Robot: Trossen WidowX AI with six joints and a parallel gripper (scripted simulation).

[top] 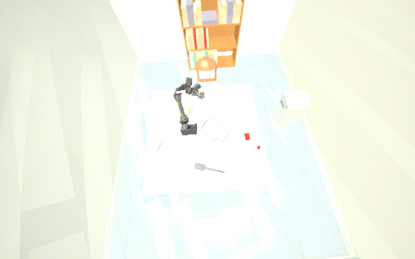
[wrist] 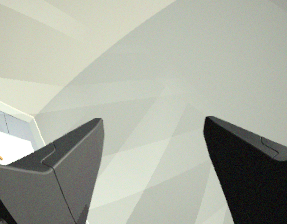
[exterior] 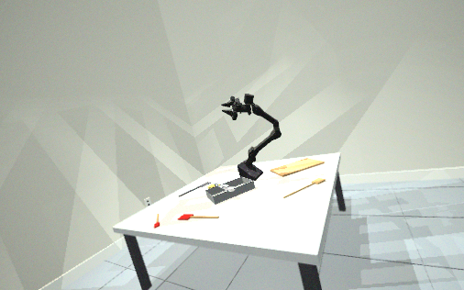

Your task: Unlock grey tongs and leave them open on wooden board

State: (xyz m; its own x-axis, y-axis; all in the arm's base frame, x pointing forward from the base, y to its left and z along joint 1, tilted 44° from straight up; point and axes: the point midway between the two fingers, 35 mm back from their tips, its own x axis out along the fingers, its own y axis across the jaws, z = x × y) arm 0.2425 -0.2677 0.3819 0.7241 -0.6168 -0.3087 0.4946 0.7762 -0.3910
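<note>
Right now my gripper tip is 53 cm above the yellow lock piece, 12 cm to the left of it and 11 cm short of it. The rest, counted from my gripper tip: dark thin tool: 59 cm below, 46 cm to the right, 1 cm ahead; then red spatula: 59 cm below, 45 cm ahead, 4 cm to the right; then grey roasting tin: 57 cm below, 11 cm ahead, 3 cm to the right.
</note>
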